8 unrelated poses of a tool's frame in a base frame.
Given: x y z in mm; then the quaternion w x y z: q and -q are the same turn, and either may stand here.
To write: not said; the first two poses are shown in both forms.
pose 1, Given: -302.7, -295.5, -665.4, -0.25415, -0.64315, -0.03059, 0.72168
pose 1, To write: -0.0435, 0.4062, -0.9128; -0.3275, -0.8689, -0.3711; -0.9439, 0.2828, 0.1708; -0.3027, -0.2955, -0.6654
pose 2, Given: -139.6, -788.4, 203.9, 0.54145, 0.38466, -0.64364, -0.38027
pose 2, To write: -0.1177, -0.0834, -0.9895; -0.9070, 0.4149, 0.0730; 0.4044, 0.9061, -0.1245; -0.1396, -0.7884, 0.2039
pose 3, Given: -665.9, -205.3, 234.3, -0.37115, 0.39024, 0.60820, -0.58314
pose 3, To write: -0.4199, 0.0418, -0.9066; 0.9076, 0.0153, -0.4197; -0.0037, -0.9990, -0.0444; -0.6659, -0.2053, 0.2343
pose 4, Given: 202.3, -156.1, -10.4, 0.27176, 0.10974, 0.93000, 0.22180
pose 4, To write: -0.8282, 0.0836, 0.5542; 0.3247, 0.8775, 0.3529; -0.4568, 0.4722, -0.7539; 0.2023, -0.1561, -0.0104
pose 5, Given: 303.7, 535.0, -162.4, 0.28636, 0.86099, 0.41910, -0.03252
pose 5, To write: 0.6466, 0.7403, 0.1840; 0.7031, -0.4847, -0.5204; -0.2960, 0.4658, -0.8339; 0.3037, 0.5350, -0.1624
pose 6, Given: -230.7, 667.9, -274.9, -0.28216, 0.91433, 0.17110, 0.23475
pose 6, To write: 0.8312, 0.4454, 0.3327; 0.1804, -0.7822, 0.5963; 0.5258, -0.4356, -0.7306; -0.2307, 0.6679, -0.2749
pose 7, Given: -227.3, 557.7, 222.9, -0.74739, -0.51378, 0.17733, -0.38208
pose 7, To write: 0.6451, -0.7533, 0.1275; 0.3889, 0.1801, -0.9035; 0.6577, 0.6325, 0.4092; -0.2273, 0.5577, 0.2229
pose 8, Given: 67.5, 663.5, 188.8, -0.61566, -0.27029, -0.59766, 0.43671
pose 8, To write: -0.0958, 0.8608, 0.4998; -0.2146, 0.4725, -0.8548; -0.9720, -0.1892, 0.1395; 0.0675, 0.6635, 0.1888
